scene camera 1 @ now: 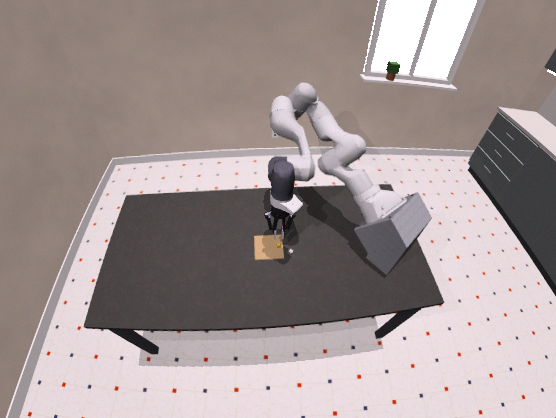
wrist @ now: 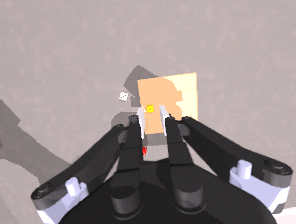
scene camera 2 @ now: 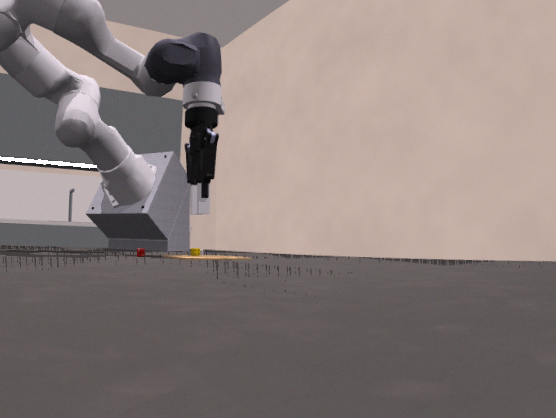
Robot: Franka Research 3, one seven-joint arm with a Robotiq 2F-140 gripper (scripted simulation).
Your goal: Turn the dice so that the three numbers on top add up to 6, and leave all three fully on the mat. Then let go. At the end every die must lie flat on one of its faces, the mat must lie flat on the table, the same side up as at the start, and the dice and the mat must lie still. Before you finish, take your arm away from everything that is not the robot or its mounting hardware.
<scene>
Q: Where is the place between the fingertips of the gripper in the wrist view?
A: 151, 113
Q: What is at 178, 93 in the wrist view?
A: A tan mat.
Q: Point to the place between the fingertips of the gripper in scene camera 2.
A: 200, 214
</scene>
